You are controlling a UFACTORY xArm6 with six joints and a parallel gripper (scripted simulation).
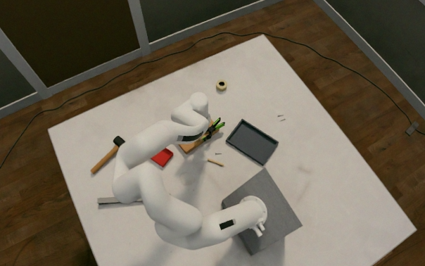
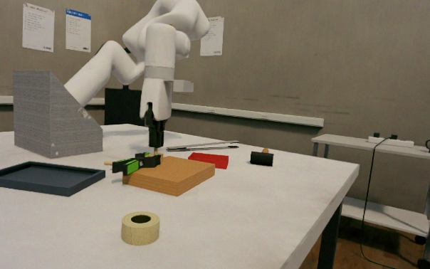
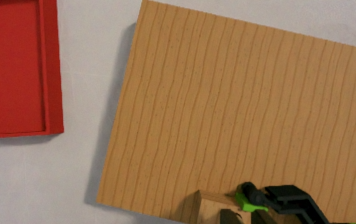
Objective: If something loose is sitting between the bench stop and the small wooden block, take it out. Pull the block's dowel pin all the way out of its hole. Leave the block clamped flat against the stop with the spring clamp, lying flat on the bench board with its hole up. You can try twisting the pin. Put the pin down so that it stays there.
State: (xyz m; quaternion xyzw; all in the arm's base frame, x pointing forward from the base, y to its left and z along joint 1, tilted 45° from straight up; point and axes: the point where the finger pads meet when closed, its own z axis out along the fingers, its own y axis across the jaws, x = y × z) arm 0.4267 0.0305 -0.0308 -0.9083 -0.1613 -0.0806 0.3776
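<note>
My gripper is now 20 mm above the dowel pin. Round my hand: loose dowel 130 mm behind, 10 mm to the right, 90 mm below; then small wooden block 50 mm below; then red tray 40 mm ahead, 200 mm to the left, 90 mm below.
</note>
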